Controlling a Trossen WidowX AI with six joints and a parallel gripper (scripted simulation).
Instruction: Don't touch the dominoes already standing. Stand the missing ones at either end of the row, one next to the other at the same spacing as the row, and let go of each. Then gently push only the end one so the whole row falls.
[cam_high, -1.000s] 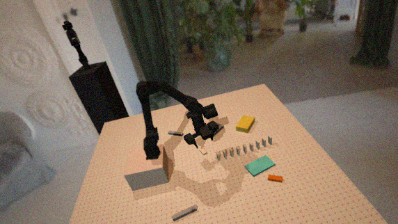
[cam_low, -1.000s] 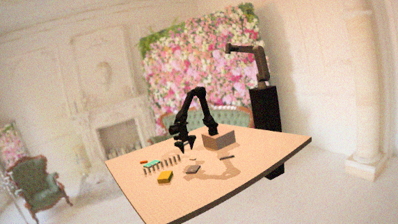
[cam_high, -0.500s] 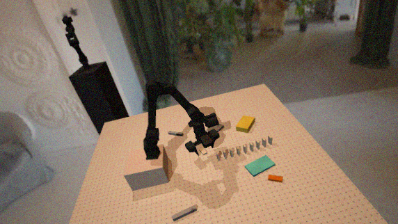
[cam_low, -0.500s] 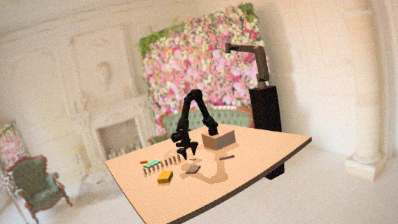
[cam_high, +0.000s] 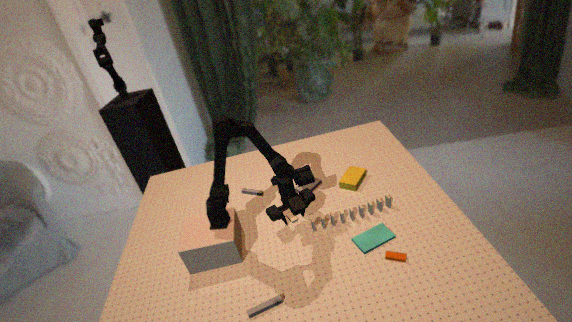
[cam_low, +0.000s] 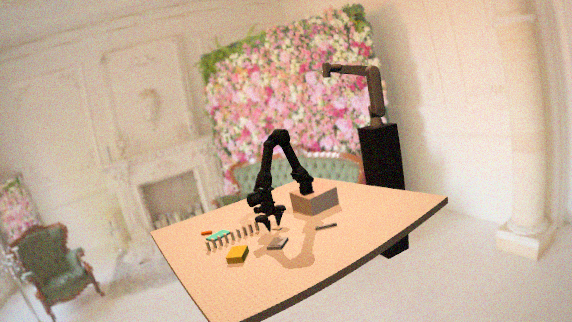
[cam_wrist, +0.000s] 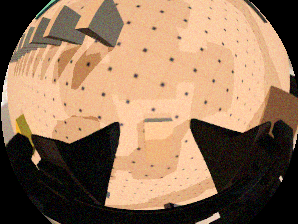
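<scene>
Now: the grey plate 20 cm to the left of my gripper tip, 5 cm ahead of it and 1 cm above it. From my gripper tip the other things lie so: orange block 34 cm ahead, 22 cm to the right; then yellow block 25 cm ahead, 21 cm to the left, 1 cm above; then teal tile 28 cm ahead, 13 cm to the right.
</scene>
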